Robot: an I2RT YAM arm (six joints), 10 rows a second.
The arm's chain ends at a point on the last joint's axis. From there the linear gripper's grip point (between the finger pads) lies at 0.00 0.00 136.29 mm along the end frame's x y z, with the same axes.
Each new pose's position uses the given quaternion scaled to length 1; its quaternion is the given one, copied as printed.
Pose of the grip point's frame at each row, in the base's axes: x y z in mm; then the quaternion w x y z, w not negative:
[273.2 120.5 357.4 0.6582 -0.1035 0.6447 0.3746]
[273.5 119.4 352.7 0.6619 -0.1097 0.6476 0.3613]
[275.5 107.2 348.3 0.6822 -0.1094 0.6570 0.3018]
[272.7 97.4 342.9 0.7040 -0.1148 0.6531 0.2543]
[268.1 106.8 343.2 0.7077 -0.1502 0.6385 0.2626]
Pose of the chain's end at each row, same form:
[168.1 36.1 337.3 0.6582 -0.1035 0.6447 0.3746]
[167.5 35.8 334.0 0.6619 -0.1097 0.6476 0.3613]
[162.3 32.8 332.9 0.6822 -0.1094 0.6570 0.3018]
[155.3 30.1 326.5 0.7040 -0.1148 0.6531 0.2543]
[155.7 32.1 324.2 0.7077 -0.1502 0.6385 0.2626]

